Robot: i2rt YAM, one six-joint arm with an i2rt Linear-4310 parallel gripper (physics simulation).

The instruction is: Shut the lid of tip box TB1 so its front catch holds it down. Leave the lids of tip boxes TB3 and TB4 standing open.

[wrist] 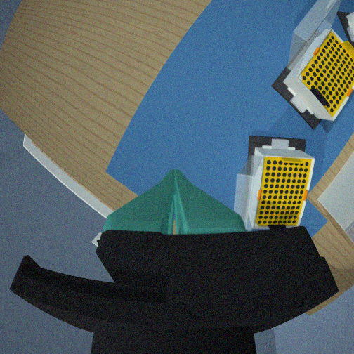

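Tip box TB1 (282, 192), with a yellow perforated rack, stands at the right in the wrist view; its name label does not show. Its clear lid (243, 196) shows as a narrow, steep panel along the box's left side, open, with the rack uncovered. The white front catch (280, 144) is on the end towards the top of the view. My gripper (174, 176) is shut and empty, its green fingertips together left of the lid, apart from it in the picture. TB4 (327, 75) is at the upper right with its clear lid (312, 30) open. The gripper body hides TB1's lower end.
Part of another box (350, 22), likely TB3, shows at the top right corner; its lid cannot be judged. The boxes stand on a blue mat (200, 90) over a wooden table (90, 65). A pale flat object (342, 192) lies at the right edge.
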